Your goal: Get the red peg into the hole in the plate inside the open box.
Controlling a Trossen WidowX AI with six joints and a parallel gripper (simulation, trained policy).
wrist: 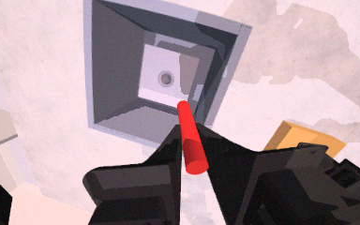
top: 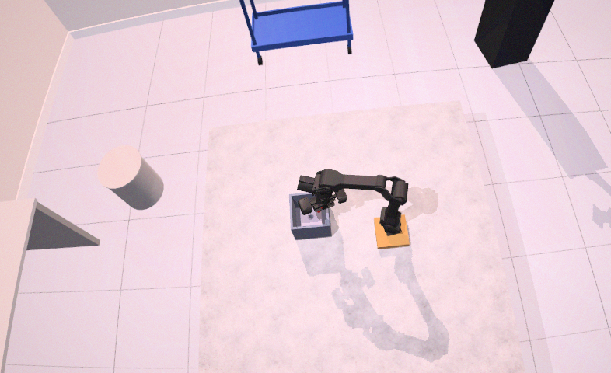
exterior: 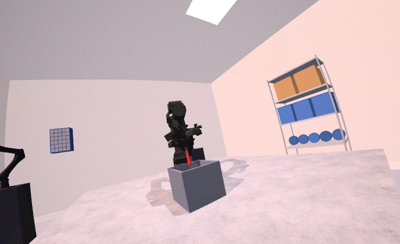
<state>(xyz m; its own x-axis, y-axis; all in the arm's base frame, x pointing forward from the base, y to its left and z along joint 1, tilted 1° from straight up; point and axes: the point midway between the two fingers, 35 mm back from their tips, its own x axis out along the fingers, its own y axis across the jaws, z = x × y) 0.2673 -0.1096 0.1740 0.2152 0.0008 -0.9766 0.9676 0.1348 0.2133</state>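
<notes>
The holed plate lies 50 mm ahead of my gripper tip, 30 mm to the right of it and 120 mm below it. From my gripper tip the other things lie so: red peg: 10 mm above.
</notes>
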